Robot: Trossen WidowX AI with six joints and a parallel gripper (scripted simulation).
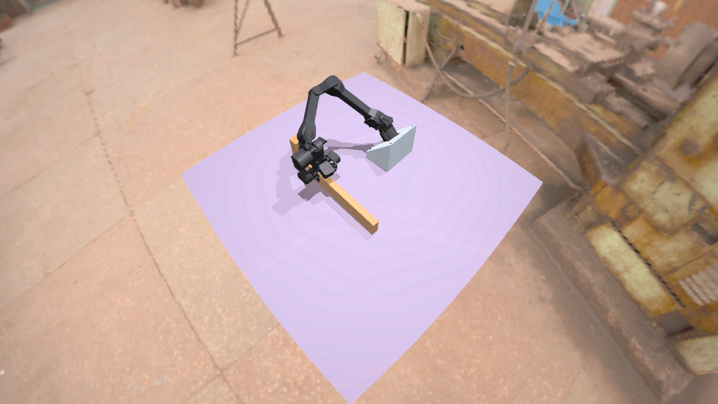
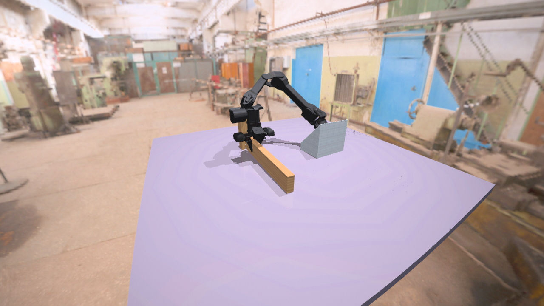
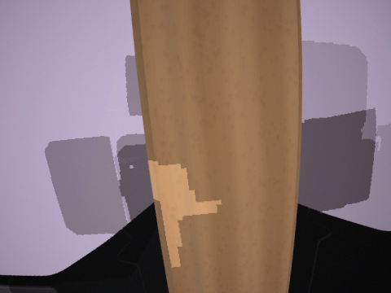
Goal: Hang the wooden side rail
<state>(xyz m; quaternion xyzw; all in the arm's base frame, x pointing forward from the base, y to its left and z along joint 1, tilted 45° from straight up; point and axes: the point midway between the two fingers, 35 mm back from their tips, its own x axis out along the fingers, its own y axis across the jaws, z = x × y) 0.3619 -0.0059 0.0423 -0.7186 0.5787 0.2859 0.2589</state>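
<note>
My gripper tip is now 20 mm short of the wooden headboard post, 140 mm to the left of it and 50 mm below it.
</note>
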